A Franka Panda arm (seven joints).
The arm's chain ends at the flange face. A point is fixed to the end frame.
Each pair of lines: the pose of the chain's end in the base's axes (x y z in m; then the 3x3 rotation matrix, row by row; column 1 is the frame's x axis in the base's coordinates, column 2 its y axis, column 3 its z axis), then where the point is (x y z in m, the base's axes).
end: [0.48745 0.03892 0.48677], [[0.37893 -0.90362 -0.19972], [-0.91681 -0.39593 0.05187], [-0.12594 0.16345 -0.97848]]
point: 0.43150 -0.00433 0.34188
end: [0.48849 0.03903 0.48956], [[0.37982 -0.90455 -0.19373], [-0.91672 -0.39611 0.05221], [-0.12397 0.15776 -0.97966]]
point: 0.43343 -0.00417 0.34432
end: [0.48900 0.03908 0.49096], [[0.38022 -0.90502 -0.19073], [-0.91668 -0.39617 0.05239], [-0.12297 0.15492 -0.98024]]
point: 0.43439 -0.00410 0.34554
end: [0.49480 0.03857 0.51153], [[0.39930 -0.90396 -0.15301], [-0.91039 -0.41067 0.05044], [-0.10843 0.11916 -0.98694]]
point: 0.44662 -0.00531 0.36406
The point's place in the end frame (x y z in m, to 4 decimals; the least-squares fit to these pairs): 0.0367 0.0440 0.1507
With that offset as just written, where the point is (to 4 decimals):
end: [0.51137 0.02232 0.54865], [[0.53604 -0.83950 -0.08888], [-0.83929 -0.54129 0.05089], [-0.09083 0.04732 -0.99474]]
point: 0.4807 -0.0246 0.3975
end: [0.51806 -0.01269 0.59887], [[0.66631 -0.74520 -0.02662], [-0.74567 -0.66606 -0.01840], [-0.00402 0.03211 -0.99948]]
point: 0.5057 -0.0721 0.4495
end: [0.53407 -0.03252 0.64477], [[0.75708 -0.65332 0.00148], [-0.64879 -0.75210 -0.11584], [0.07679 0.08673 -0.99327]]
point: 0.5333 -0.1069 0.5017
